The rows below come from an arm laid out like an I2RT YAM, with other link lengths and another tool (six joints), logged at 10 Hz.
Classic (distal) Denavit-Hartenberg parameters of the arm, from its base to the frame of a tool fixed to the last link. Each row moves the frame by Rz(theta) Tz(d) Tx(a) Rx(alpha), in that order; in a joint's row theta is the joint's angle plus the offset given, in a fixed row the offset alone. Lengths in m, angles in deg.
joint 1: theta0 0; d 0.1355; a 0.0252; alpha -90
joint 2: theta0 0; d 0; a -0.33; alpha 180
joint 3: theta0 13.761; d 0; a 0.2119; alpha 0
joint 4: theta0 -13.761; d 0.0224; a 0.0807; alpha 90
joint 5: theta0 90; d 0.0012; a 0; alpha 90
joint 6: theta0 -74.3; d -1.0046; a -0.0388; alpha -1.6
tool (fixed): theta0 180; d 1.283; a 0; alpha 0
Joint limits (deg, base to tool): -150..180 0..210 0..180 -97..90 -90..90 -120..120
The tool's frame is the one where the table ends.
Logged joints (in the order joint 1, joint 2, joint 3, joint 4, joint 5, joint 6), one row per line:
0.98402, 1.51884, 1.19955, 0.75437, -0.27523, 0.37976
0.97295, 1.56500, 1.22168, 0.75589, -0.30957, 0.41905
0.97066, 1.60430, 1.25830, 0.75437, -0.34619, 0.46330
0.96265, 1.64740, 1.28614, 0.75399, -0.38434, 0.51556
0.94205, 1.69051, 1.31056, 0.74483, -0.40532, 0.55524
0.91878, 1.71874, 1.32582, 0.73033, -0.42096, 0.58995
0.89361, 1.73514, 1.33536, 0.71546, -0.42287, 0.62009
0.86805, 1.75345, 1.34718, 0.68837, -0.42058, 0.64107
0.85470, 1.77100, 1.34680, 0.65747, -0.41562, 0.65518
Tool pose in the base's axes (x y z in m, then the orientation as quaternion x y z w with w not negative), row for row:
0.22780, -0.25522, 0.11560, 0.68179, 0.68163, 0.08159, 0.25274
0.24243, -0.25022, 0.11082, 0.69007, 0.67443, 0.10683, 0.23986
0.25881, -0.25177, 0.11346, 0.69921, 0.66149, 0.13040, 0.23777
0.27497, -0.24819, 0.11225, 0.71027, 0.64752, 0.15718, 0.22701
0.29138, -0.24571, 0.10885, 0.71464, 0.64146, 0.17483, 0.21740
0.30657, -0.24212, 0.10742, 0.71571, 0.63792, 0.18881, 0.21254
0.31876, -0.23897, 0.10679, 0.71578, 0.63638, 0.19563, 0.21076
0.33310, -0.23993, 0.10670, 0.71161, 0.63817, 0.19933, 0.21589
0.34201, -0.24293, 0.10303, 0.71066, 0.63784, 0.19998, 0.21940
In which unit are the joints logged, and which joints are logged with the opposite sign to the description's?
The joints are logged in radians. Opposite sign: joint 1, joint 4.
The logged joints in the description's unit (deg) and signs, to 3 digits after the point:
-56.380, 87.023, 68.729, -43.222, -15.770, 21.759
-55.746, 89.668, 69.997, -43.309, -17.737, 24.010
-55.615, 91.920, 72.095, -43.222, -19.835, 26.545
-55.156, 94.389, 73.690, -43.200, -22.021, 29.539
-53.975, 96.859, 75.090, -42.676, -23.223, 31.813
-52.642, 98.477, 75.964, -41.845, -24.119, 33.802
-51.200, 99.416, 76.510, -40.993, -24.229, 35.529
-49.736, 100.465, 77.188, -39.441, -24.097, 36.731
-48.971, 101.471, 77.166, -37.670, -23.813, 37.539

